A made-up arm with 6 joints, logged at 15 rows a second.
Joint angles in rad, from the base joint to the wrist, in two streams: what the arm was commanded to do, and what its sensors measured. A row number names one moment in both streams.
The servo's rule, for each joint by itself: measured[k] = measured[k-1] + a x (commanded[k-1-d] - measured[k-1]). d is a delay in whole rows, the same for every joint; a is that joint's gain. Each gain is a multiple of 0.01, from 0.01 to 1. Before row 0 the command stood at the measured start. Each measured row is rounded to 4 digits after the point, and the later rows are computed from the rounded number. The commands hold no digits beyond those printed.
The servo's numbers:
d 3
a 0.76 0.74 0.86 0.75 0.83 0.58
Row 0, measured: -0.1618, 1.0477, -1.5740, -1.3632, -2.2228, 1.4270
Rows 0 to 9, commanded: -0.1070, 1.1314, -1.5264, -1.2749, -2.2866, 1.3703; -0.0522, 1.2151, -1.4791, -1.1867, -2.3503, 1.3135; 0.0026, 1.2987, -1.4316, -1.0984, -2.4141, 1.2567; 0.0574, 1.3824, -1.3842, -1.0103, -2.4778, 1.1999; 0.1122, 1.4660, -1.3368, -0.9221, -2.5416, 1.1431; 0.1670, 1.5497, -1.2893, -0.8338, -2.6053, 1.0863; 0.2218, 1.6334, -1.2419, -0.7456, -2.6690, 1.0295; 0.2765, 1.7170, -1.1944, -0.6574, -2.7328, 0.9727; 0.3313, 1.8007, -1.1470, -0.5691, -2.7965, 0.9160; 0.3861, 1.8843, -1.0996, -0.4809, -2.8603, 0.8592
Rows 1 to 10, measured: -0.1618, 1.0477, -1.5740, -1.3632, -2.2228, 1.4270; -0.1618, 1.0477, -1.5740, -1.3632, -2.2228, 1.4270; -0.1618, 1.0477, -1.5740, -1.3632, -2.2228, 1.4270; -0.1202, 1.1096, -1.5331, -1.2970, -2.2758, 1.3941; -0.0685, 1.1877, -1.4867, -1.2143, -2.3376, 1.3474; -0.0145, 1.2698, -1.4393, -1.1274, -2.4011, 1.2948; 0.0401, 1.3531, -1.3919, -1.0396, -2.4648, 1.2398; 0.0949, 1.4366, -1.3445, -0.9515, -2.5285, 1.1837; 0.1497, 1.5203, -1.2970, -0.8632, -2.5922, 1.1272; 0.2045, 1.6040, -1.2496, -0.7750, -2.6559, 1.0705
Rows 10 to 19, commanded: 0.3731, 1.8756, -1.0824, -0.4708, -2.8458, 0.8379; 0.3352, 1.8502, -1.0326, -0.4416, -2.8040, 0.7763; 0.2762, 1.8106, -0.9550, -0.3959, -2.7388, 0.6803; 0.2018, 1.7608, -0.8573, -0.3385, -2.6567, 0.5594; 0.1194, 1.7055, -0.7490, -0.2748, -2.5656, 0.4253; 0.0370, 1.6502, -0.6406, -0.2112, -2.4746, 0.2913; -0.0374, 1.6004, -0.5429, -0.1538, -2.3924, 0.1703; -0.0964, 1.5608, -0.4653, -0.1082, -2.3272, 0.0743; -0.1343, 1.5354, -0.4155, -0.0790, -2.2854, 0.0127; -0.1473, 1.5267, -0.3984, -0.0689, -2.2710, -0.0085
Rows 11 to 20, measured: 0.2592, 1.6876, -1.2021, -0.6868, -2.7197, 1.0138; 0.3140, 1.7713, -1.1547, -0.5985, -2.7834, 0.9571; 0.3688, 1.8549, -1.1073, -0.5103, -2.8472, 0.9003; 0.3721, 1.8702, -1.0859, -0.4807, -2.8460, 0.8641; 0.3441, 1.8554, -1.0401, -0.4514, -2.8111, 0.8132; 0.2925, 1.8222, -0.9669, -0.4098, -2.7511, 0.7361; 0.2236, 1.7768, -0.8726, -0.3563, -2.6727, 0.6336; 0.1444, 1.7240, -0.7663, -0.2952, -2.5838, 0.5128; 0.0628, 1.6694, -0.6582, -0.2322, -2.4932, 0.3843; -0.0134, 1.6183, -0.5590, -0.1734, -2.4095, 0.2602
